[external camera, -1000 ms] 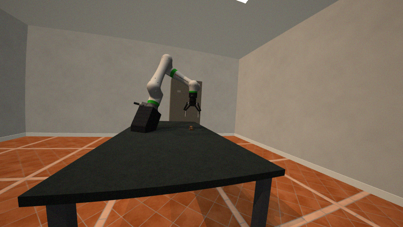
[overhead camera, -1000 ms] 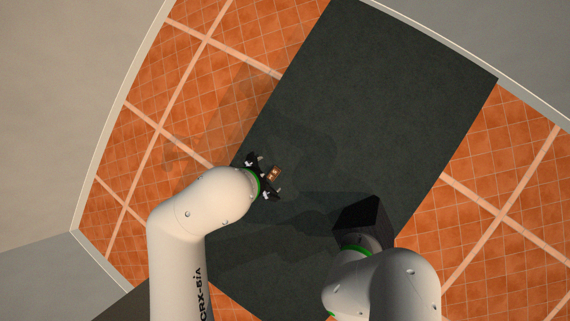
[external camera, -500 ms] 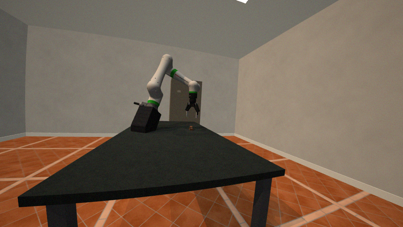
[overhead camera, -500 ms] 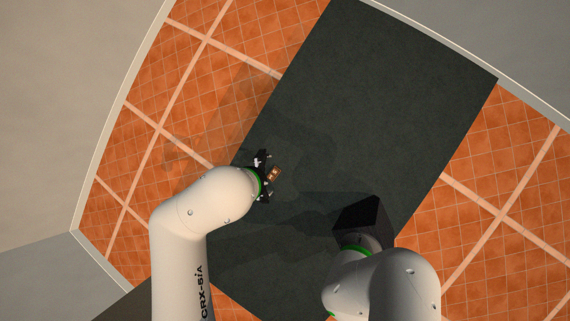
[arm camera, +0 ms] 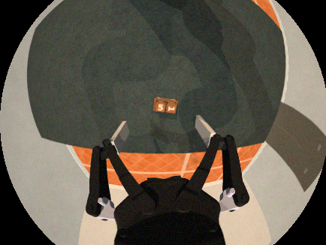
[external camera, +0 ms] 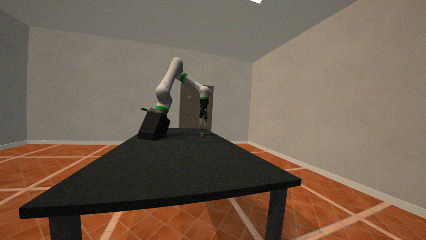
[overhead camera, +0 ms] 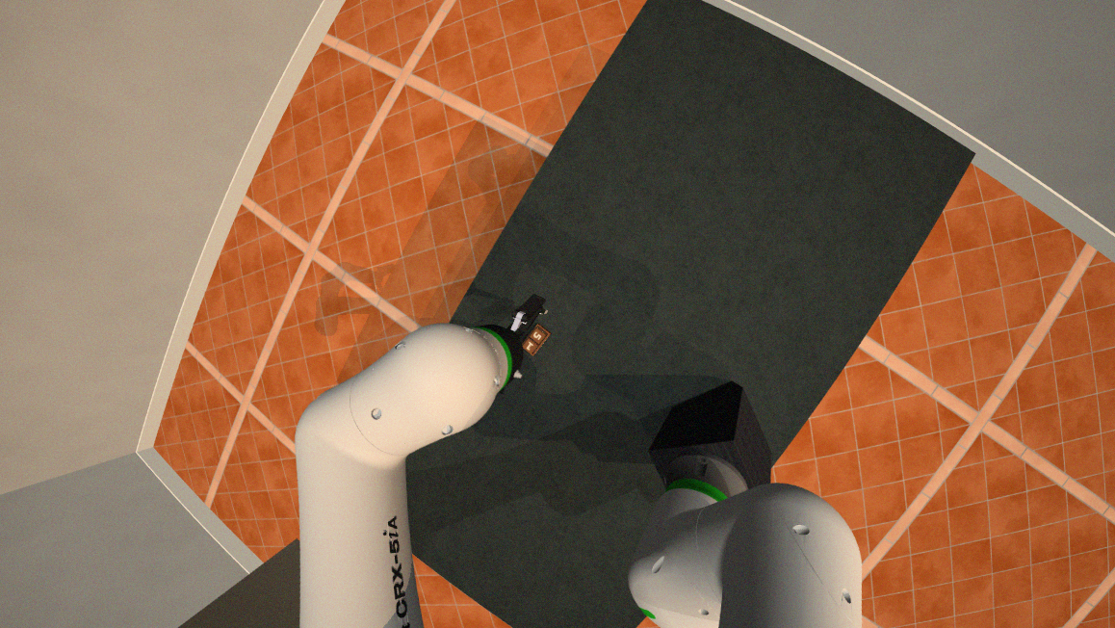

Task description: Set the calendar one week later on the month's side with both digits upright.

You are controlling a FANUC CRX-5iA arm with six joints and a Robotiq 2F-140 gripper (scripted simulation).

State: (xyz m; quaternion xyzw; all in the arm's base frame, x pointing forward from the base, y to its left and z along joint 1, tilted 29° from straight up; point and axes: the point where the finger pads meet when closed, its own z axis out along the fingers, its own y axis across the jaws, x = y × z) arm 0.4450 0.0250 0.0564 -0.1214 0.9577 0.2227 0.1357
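The brown cube is 130 mm below my hand. Also, from my hand: brown tray (20 mm to the left, 140 mm below).
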